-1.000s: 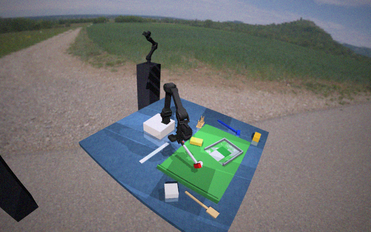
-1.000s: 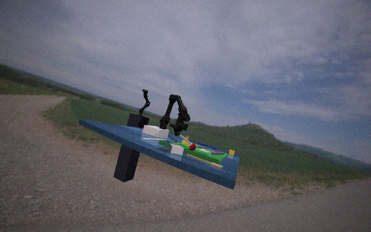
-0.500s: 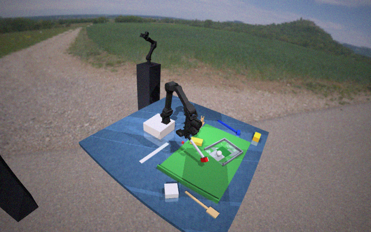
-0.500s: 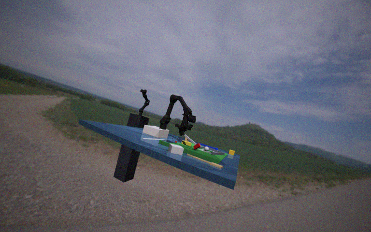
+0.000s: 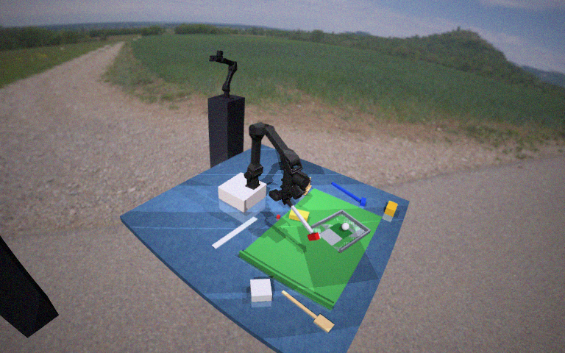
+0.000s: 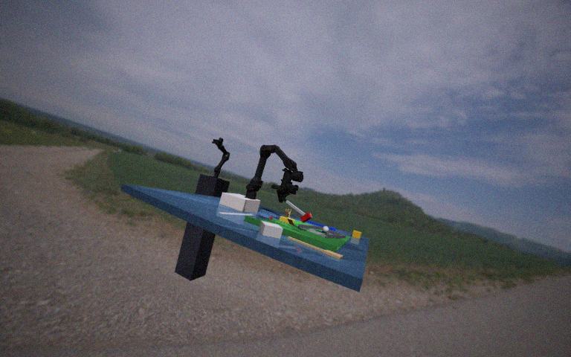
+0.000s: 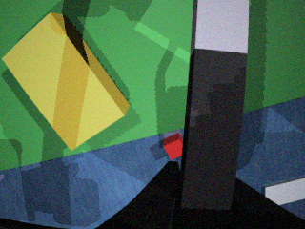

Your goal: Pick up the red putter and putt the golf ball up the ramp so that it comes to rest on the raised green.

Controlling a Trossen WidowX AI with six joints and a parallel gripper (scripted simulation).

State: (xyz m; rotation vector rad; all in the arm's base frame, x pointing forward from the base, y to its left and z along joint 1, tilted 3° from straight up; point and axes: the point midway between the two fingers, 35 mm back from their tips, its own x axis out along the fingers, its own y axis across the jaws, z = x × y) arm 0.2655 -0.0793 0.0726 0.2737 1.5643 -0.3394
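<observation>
Right now the red putter is 110 mm ahead of my gripper tip, 40 mm to the right of it and 10 mm below it. Also, from my gripper tip: white strip (160 mm behind, 210 mm to the right, 120 mm below); then green mat (210 mm ahead, 20 mm to the left, 120 mm below); then white golf ball (300 mm ahead, 130 mm to the left, 100 mm below).
</observation>
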